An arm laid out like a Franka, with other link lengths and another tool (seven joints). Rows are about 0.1 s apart.
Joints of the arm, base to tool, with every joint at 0 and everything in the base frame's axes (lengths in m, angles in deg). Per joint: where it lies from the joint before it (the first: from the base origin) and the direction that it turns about. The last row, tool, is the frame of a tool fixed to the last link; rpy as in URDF.
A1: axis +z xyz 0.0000 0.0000 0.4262
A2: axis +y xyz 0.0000 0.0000 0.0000
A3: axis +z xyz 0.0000 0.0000 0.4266
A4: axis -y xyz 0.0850 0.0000 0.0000
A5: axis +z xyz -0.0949 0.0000 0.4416
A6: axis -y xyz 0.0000 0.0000 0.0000
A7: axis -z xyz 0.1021 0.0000 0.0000
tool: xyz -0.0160 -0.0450 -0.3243 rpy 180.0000 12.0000 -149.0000
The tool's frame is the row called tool.
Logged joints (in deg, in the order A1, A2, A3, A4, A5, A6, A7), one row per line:
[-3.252, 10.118, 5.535, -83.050, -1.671, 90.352, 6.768]
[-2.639, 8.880, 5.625, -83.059, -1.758, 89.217, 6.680]
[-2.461, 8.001, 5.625, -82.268, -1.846, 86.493, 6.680]
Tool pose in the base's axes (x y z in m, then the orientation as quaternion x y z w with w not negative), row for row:
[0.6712, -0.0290, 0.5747, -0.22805, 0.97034, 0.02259, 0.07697]
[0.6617, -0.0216, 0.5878, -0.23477, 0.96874, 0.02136, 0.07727]
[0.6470, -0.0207, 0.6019, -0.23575, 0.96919, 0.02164, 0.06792]
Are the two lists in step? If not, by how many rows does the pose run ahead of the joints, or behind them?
They are in step.
